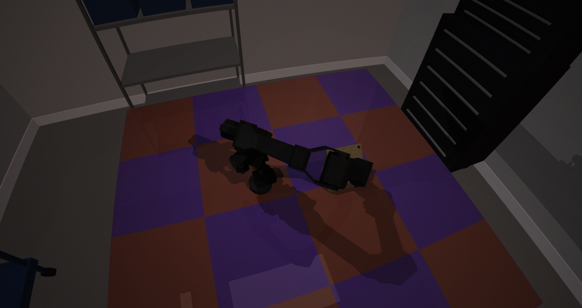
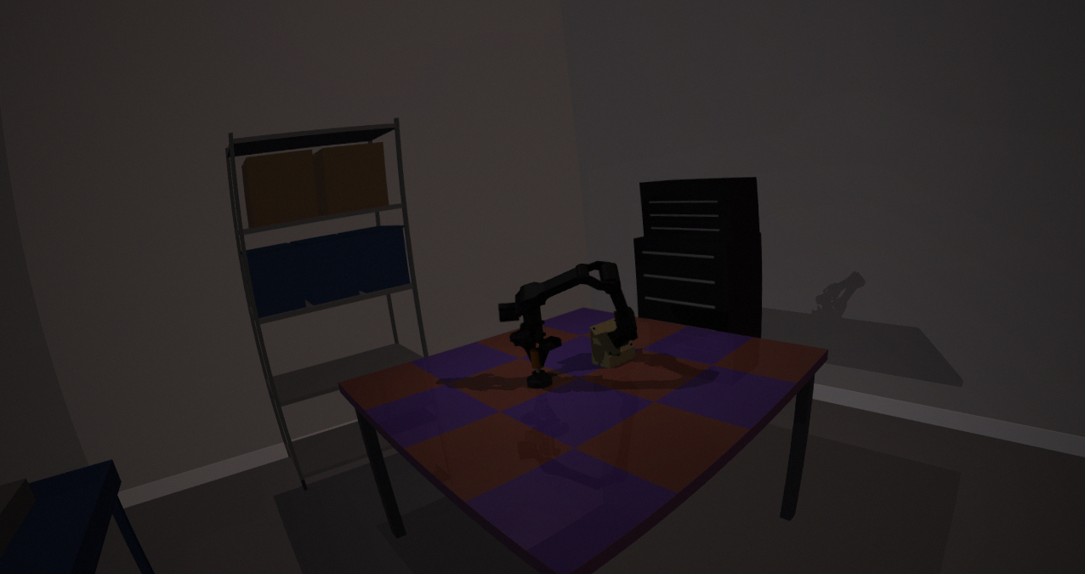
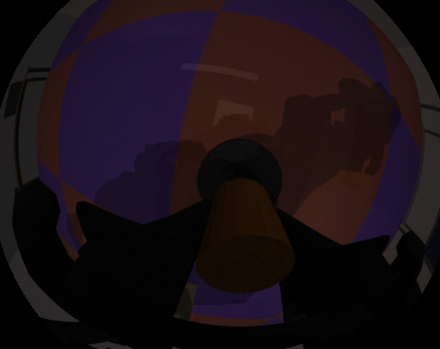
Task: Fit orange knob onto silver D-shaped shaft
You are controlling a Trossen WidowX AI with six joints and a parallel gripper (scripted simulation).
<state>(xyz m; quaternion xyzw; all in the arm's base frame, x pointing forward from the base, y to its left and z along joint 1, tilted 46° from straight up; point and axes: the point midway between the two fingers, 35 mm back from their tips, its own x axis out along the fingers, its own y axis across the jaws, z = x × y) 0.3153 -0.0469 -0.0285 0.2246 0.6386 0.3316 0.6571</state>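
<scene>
My gripper tip is 30 mm below the orange knob. Also, from my gripper tip: dark round pedestal: 40 mm below.
</scene>
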